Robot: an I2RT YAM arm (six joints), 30 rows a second.
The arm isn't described. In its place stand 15 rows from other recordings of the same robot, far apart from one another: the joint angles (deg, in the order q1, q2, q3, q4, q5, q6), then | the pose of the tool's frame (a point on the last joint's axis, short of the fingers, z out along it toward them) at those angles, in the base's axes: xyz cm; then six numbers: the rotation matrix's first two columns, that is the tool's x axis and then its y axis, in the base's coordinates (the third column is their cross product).
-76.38, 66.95, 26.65, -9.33, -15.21, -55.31 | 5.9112 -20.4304 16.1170 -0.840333 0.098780 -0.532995 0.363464 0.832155 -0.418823
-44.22, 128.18, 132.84, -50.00, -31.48, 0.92 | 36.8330 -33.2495 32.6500 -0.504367 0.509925 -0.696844 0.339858 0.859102 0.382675
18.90, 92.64, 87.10, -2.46, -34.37, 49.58 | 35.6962 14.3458 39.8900 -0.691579 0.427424 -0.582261 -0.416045 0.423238 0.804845
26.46, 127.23, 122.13, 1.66, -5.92, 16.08 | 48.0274 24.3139 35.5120 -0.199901 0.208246 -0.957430 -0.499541 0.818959 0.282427
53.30, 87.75, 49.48, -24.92, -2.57, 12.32 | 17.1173 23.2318 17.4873 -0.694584 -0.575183 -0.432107 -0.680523 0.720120 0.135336
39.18, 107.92, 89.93, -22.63, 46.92, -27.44 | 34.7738 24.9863 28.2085 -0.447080 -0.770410 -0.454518 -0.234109 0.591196 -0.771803
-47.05, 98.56, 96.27, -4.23, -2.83, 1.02 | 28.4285 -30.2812 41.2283 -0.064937 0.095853 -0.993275 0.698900 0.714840 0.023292
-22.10, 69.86, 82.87, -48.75, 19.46, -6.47 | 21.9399 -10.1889 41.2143 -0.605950 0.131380 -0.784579 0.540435 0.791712 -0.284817
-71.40, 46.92, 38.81, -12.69, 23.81, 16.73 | 4.7083 -18.4963 29.3321 0.175787 0.303352 -0.936524 0.978283 -0.159964 0.131810
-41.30, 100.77, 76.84, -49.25, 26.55, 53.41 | 25.1117 -24.1792 22.7000 0.123406 0.847640 -0.516022 0.987250 -0.157551 -0.022700
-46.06, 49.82, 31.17, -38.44, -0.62, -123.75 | 11.1675 -11.5331 20.1695 -0.271639 -0.916297 0.294300 -0.882131 0.114793 -0.456802
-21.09, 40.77, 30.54, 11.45, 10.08, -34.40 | 16.6492 -7.0889 30.3756 -0.276003 -0.489735 -0.827032 0.438254 0.701680 -0.561764
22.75, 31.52, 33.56, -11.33, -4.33, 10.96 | 13.3344 5.8831 30.2526 -0.232534 0.108065 -0.966566 -0.417730 0.886376 0.199596
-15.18, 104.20, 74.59, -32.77, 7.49, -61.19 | 36.3675 -10.3480 20.3706 -0.690679 -0.712760 -0.122212 -0.596062 0.656792 -0.461881
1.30, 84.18, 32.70, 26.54, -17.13, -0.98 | 29.0390 1.7078 17.6274 -0.416561 -0.025802 -0.908741 -0.295855 0.949031 0.108672
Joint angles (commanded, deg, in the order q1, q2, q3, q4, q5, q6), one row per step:
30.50 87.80 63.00 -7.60 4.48 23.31
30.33 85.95 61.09 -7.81 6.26 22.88
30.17 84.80 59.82 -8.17 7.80 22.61
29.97 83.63 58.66 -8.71 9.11 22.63
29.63 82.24 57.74 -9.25 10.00 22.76
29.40 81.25 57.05 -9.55 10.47 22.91
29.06 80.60 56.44 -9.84 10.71 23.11
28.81 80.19 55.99 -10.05 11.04 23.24
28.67 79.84 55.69 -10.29 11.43 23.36
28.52 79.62 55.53 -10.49 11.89 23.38
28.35 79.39 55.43 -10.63 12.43 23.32
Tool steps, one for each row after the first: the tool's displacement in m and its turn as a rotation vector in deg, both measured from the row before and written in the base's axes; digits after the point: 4 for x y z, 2 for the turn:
-0.0066 -0.0064 -0.0011 -1.29 -0.40 -1.44
-0.0042 -0.0047 -0.0017 -1.18 -0.09 -1.31
-0.0042 -0.0047 -0.0013 -0.87 0.10 -1.30
-0.0041 -0.0052 0.0012 -0.36 -0.15 -1.15
-0.0030 -0.0035 0.0007 -0.11 -0.09 -0.70
-0.0018 -0.0034 -0.0007 -0.08 0.20 -0.65
-0.0012 -0.0025 -0.0009 -0.18 0.16 -0.59
-0.0011 -0.0017 -0.0003 -0.19 0.09 -0.53
-0.0005 -0.0015 -0.0001 -0.28 0.00 -0.54
-0.0003 -0.0016 0.0004 -0.32 -0.15 -0.58

